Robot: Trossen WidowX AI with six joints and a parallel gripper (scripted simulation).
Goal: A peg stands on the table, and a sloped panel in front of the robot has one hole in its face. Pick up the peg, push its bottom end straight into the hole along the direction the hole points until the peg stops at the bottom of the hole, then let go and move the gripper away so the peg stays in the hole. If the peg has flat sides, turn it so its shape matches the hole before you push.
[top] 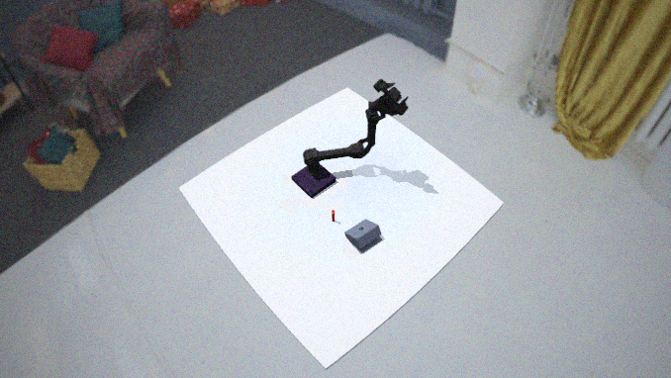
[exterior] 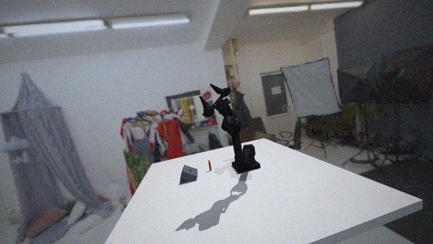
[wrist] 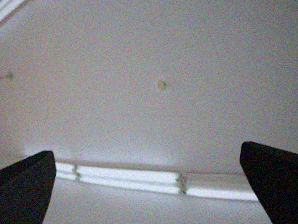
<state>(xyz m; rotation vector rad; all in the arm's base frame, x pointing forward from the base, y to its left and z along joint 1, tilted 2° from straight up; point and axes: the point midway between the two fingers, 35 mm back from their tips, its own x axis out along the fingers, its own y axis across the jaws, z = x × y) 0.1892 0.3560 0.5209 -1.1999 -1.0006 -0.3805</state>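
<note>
Right now the red peg is 530 mm below my gripper tip, 410 mm to the right of it and 90 mm ahead of it. Also, from my gripper tip: sloped panel: 550 mm below, 330 mm to the right, 250 mm ahead.
</note>
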